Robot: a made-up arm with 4 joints. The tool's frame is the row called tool. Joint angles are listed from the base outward.
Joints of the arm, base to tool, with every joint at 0 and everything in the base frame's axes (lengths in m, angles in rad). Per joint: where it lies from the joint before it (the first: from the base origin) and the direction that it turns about. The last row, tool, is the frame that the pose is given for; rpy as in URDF.
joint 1: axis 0 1 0 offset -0.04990 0.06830 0.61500
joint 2: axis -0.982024 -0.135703 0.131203 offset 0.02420 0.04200 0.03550
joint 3: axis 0 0 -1 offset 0.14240 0.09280 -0.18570
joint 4: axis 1 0 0 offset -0.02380 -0.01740 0.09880
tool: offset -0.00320 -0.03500 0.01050 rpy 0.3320 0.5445 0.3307
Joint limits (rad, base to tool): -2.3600..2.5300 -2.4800..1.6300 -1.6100..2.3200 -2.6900..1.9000
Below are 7 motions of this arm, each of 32 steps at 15 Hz.
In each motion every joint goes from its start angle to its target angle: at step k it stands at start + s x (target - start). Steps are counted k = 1, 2, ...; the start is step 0. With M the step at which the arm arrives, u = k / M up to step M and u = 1 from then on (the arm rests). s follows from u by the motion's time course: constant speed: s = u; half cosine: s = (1 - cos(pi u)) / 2; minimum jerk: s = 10 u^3 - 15 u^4 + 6 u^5.
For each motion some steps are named. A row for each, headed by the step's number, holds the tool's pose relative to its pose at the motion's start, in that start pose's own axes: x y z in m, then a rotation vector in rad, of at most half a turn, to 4 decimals.
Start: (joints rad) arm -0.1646 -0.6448 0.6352 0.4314
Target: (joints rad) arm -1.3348 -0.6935 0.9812 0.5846
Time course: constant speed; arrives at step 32
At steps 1, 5, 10, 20, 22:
1: -0.0019 0.0042 -0.0002 0.0064 -0.0125 0.0315
5: -0.0111 0.0200 -0.0012 0.0343 -0.0598 0.1584
10: -0.0257 0.0375 -0.0030 0.0744 -0.1119 0.3184
20: -0.0629 0.0628 -0.0089 0.1697 -0.1907 0.6425
22: -0.0713 0.0661 -0.0104 0.1908 -0.2020 0.7077

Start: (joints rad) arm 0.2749 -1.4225 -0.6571 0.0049
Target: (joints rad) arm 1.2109 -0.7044 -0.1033 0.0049
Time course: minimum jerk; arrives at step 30
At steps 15, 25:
15: -0.0667 -0.0584 -0.0393 0.2103 0.1124 -0.7336
25: -0.1338 -0.0680 -0.0848 0.3862 0.3097 -1.3712

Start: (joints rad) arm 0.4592 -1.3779 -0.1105 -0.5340
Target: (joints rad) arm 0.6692 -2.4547 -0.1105 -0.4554
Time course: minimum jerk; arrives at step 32
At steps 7, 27, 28, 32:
7: -0.0002 0.0003 0.0025 0.0829 -0.0017 0.0294
27: -0.0055 -0.0209 0.0391 1.0993 -0.1290 0.3541
28: -0.0056 -0.0216 0.0396 1.1147 -0.1326 0.3587
32: -0.0057 -0.0224 0.0402 1.1327 -0.1369 0.3642

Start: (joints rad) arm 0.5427 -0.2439 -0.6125 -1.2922
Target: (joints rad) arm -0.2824 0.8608 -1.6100 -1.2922
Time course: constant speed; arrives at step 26
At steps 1, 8, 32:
1: -0.0004 -0.0031 0.0005 -0.0628 -0.0373 -0.0166
8: -0.0055 -0.0289 0.0059 -0.5170 -0.2325 -0.1129
32: -0.0537 -0.1033 0.0329 -1.6172 -0.0982 -0.1426

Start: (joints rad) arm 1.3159 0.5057 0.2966 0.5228
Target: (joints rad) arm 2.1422 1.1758 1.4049 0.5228
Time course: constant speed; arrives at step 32
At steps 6, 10, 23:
6: -0.0106 -0.0099 -0.0261 -0.0520 -0.0142 -0.1842
10: -0.0193 -0.0161 -0.0426 -0.1015 -0.0305 -0.2907
23: -0.0548 -0.0367 -0.0907 -0.3122 -0.1205 -0.5285

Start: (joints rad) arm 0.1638 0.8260 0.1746 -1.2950
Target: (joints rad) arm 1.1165 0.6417 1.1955 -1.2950
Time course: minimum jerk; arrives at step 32
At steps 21, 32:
21: -0.0954 0.0752 -0.0102 -0.2208 0.5710 0.2669
32: -0.1269 0.0844 -0.0192 -0.3622 0.7341 0.2755

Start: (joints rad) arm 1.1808 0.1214 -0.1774 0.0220
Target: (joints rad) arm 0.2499 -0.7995 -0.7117 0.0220
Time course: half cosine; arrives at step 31
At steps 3, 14, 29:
3: -0.0004 0.0012 0.0037 0.0036 -0.0208 0.0189
14: -0.0229 0.0276 0.0672 -0.0119 -0.3939 0.3872
29: -0.1027 0.0812 0.1287 -0.2808 -0.9013 0.9764

